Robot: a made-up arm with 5 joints.
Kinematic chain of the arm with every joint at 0, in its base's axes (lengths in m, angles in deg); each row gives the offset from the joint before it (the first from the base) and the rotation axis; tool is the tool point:
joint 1: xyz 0 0 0.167 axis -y
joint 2: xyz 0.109 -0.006 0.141 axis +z
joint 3: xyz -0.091 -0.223 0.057 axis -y
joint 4: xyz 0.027 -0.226 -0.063 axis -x
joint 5: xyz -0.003 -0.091 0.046 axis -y
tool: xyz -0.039 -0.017 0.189
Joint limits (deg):
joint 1: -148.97..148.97
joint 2: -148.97..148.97
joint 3: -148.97..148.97
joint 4: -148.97..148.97
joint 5: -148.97..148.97
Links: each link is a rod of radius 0.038 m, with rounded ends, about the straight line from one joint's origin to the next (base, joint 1, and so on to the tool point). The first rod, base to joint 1, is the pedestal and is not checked.
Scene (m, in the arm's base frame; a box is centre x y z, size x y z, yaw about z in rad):
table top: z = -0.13
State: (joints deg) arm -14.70 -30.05 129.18 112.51 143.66
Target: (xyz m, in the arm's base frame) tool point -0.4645 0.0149 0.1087
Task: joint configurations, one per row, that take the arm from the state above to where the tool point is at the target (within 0.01 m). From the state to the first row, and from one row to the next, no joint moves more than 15 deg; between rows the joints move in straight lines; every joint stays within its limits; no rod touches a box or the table.
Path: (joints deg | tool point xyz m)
1: -5.52 -41.99 127.48 111.45 144.99 | -0.3293 -0.3162 0.3036
2: 3.67 -53.93 125.78 110.38 146.31 | -0.4077 -0.2155 0.2504
3: 12.85 -65.87 124.09 109.32 147.64 | -0.4538 -0.1034 0.1810
4: 22.03 -77.81 122.39 108.25 148.97 | -0.4645 0.0149 0.1087

